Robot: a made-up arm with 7 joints. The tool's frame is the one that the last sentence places.
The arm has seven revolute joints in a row. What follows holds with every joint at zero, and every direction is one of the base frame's. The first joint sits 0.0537 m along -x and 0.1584 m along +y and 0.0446 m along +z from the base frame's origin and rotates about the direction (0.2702, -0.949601, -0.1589), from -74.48 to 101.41 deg. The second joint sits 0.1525 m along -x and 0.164 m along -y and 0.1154 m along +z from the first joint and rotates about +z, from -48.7 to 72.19 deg. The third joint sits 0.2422 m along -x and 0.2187 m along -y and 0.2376 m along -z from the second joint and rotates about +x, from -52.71 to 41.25 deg. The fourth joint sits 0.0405 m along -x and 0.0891 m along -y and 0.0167 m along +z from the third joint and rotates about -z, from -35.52 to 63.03 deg. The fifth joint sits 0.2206 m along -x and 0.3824 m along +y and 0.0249 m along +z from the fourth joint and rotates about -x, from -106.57 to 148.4 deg. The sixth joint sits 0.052 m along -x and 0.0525 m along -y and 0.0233 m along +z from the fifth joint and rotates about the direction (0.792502, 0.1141, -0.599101), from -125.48 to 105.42 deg. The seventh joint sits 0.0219 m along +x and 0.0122 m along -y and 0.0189 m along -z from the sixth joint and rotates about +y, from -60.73 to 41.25 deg. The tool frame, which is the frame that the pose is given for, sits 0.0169 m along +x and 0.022 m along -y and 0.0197 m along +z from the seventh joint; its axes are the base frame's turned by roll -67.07, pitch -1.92 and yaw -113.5 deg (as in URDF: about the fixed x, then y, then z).
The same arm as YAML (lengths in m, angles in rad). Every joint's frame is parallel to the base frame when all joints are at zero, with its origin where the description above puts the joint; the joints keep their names.
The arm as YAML. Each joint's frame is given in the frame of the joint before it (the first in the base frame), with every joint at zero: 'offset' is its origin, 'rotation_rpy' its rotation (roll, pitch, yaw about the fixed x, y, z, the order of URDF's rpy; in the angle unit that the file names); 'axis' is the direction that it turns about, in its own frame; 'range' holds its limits. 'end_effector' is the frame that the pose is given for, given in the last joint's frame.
length_unit: m
angle_unit: rad
chain:
  - id: joint 1
    offset: [-0.0537, 0.1584, 0.0446]
    rotation_rpy: [0.0, 0.0, 0.0]
    axis: [0.2702, -0.949601, -0.1589]
    range: [-1.2999, 1.7699]
  - id: joint 2
    offset: [-0.1525, -0.164, 0.1154]
    rotation_rpy: [0.0, 0.0, 0.0]
    axis: [0.0, 0.0, 1.0]
    range: [-0.85, 1.26]
  - id: joint 3
    offset: [-0.2422, -0.2187, -0.2376]
    rotation_rpy: [0.0, 0.0, 0.0]
    axis: [1.0, 0.0, 0.0]
    range: [-0.92, 0.7199]
  - id: joint 4
    offset: [-0.0405, -0.0891, 0.0167]
    rotation_rpy: [0.0, 0.0, 0.0]
    axis: [0.0, 0.0, -1.0]
    range: [-0.6199, 1.1001]
  - id: joint 5
    offset: [-0.2206, 0.3824, 0.0249]
    rotation_rpy: [0.0, 0.0, 0.0]
    axis: [-1.0, 0.0, 0.0]
    range: [-1.86, 2.5901]
  - id: joint 6
    offset: [-0.052, -0.0525, 0.0233]
    rotation_rpy: [0.0, 0.0, 0.0]
    axis: [0.792502, 0.1141, -0.599101]
    range: [-2.19, 1.8399]
  - id: joint 7
    offset: [0.0219, -0.0122, -0.0189]
    rotation_rpy: [0.0, 0.0, 0.0]
    axis: [0.0, 1.0, 0.0]
    range: [-1.0599, 0.7199]
end_effector:
  offset: [0.0169, -0.022, 0.0197]
  rotation_rpy: [-1.1706, -0.0335, -1.9809]

